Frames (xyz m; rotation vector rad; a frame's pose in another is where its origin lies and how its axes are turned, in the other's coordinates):
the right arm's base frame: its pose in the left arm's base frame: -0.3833 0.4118 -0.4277 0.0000 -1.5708 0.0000
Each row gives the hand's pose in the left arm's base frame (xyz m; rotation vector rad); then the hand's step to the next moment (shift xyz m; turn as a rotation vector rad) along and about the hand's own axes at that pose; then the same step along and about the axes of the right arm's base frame.
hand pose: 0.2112 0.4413 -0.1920 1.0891 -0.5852 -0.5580
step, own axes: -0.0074 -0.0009 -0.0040 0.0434 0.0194 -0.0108
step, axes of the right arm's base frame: -0.0034 0.0072 0.0027 0.0212 -0.0153 -0.0411
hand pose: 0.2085 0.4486 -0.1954 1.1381 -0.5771 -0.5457
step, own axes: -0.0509 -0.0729 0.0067 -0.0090 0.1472 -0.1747
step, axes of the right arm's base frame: -0.0739 0.0058 0.0496 0.0832 0.1711 -0.1268
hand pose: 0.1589 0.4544 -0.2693 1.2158 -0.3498 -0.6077
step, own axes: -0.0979 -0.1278 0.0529 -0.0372 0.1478 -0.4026
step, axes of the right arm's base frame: -0.0970 -0.0089 0.1386 0.0121 0.3625 -0.2318
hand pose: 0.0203 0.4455 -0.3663 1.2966 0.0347 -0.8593
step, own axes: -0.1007 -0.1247 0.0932 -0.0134 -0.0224 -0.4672
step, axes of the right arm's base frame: -0.0251 -0.0269 0.1817 -0.1594 0.4018 -0.1793
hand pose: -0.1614 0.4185 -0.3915 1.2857 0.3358 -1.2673
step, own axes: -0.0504 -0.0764 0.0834 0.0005 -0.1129 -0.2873
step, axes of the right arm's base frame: 0.0285 -0.0274 0.1174 -0.1561 0.2645 -0.0313
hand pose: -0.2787 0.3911 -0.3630 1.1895 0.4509 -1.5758
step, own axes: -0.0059 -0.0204 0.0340 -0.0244 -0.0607 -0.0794
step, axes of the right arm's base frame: 0.0141 -0.0159 0.0340 -0.0303 0.0965 0.0189
